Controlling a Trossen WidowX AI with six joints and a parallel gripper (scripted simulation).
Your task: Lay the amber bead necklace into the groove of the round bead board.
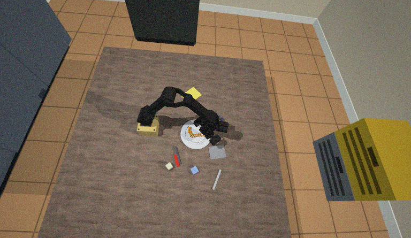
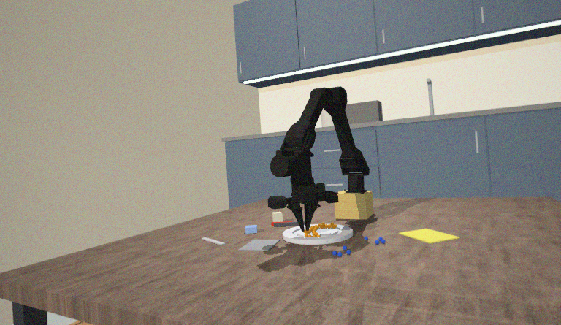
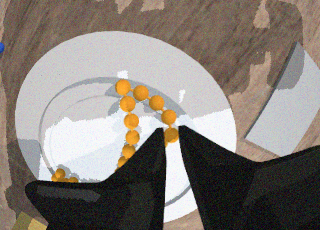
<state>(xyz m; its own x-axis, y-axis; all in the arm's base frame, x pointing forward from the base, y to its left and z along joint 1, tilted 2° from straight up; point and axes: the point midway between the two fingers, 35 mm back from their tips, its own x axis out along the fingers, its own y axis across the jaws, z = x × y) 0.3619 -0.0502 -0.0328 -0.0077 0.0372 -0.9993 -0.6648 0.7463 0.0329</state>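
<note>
Now: the grey square tile 8 cm ahead of my gripper tip, 10 cm to the right of it and 2 cm below it. From my gripper tip the other things lie so: red stick 17 cm behind, 14 cm to the right, 2 cm below; then white stick 7 cm ahead, 26 cm to the right, 2 cm below; then light blue cube 6 cm behind, 21 cm to the right, 2 cm below.
</note>
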